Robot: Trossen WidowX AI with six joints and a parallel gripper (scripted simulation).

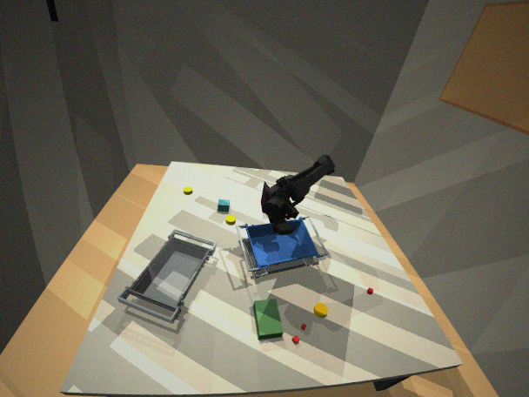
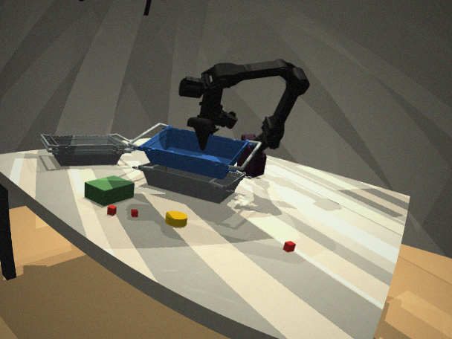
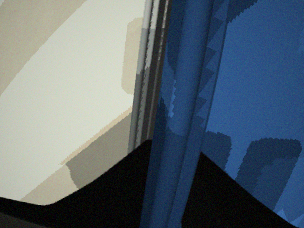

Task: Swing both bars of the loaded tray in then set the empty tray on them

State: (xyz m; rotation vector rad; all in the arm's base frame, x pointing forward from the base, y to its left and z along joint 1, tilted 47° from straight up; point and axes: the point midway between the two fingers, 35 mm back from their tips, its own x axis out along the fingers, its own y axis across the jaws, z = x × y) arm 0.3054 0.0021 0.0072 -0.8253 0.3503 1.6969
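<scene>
The blue tray lies 8 cm ahead of my gripper tip, 3 cm to the left of it and 2 cm above it. Round my gripper tip: cyan cube 25 cm to the right, 25 cm behind, 9 cm below; green block 34 cm ahead, 9 cm below, 2 cm to the right.
</scene>
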